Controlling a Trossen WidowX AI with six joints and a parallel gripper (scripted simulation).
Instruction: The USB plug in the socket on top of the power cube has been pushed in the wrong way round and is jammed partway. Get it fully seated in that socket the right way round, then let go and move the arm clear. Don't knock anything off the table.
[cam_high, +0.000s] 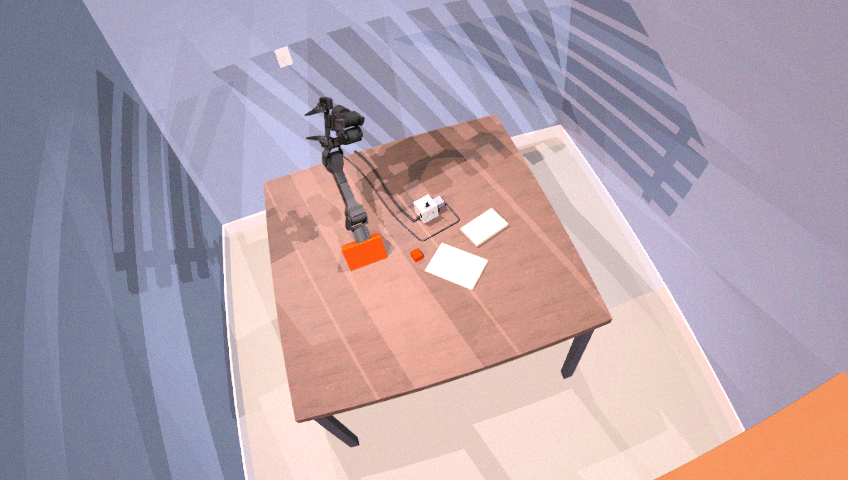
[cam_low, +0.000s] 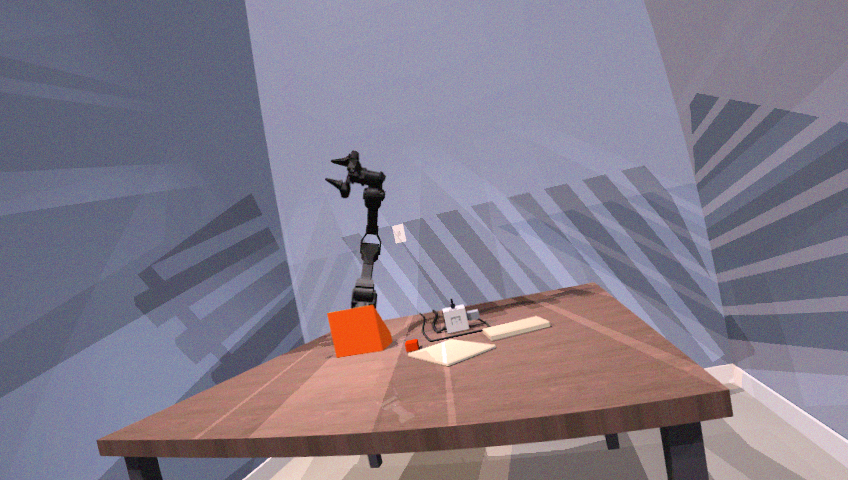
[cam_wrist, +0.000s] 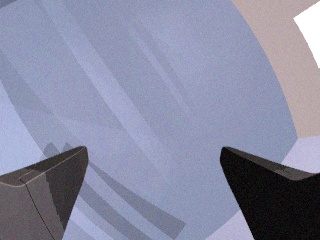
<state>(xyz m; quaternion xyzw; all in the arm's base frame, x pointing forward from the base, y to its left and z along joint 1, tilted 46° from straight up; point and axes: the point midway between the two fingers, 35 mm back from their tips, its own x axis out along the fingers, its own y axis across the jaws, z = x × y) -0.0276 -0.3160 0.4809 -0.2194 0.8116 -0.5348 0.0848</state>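
The dark USB plug is 370 mm ahead of my gripper tip, 40 mm to the right of it and 590 mm below it. Also, from my gripper tip: orange cube: 250 mm ahead, 220 mm to the right, 670 mm below.
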